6 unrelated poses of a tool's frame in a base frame.
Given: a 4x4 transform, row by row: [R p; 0 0 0 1], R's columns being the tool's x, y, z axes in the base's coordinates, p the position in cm. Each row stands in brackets.
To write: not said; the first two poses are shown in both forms.
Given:
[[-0.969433 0.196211 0.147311 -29.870], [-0.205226 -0.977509 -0.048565 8.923], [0.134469 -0.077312 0.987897 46.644], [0 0 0 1]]
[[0.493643 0.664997 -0.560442 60.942], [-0.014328 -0.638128 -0.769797 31.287], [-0.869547 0.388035 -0.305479 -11.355], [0 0 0 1]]
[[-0.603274 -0.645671 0.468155 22.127], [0.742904 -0.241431 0.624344 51.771], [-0.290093 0.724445 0.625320 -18.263], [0 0 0 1]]
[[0.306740 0.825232 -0.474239 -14.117], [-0.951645 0.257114 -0.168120 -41.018], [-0.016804 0.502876 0.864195 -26.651], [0 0 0 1]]
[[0.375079 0.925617 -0.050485 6.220], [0.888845 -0.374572 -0.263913 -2.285], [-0.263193 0.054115 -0.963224 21.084], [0 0 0 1]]
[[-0.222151 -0.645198 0.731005 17.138], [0.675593 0.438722 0.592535 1.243], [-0.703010 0.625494 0.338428 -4.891], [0 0 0 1]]
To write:
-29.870 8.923 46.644 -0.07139 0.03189 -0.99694 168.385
60.942 31.287 -11.355 0.84051 0.22439 -0.49315 136.467
22.127 51.771 -18.263 0.06314 0.47831 0.87592 127.567
-14.117 -41.018 -26.651 0.34346 -0.23414 -0.90951 77.642
6.220 -2.285 21.084 0.82741 0.55340 -0.09567 168.920
17.138 1.243 -4.891 0.01690 0.73544 0.67738 102.856

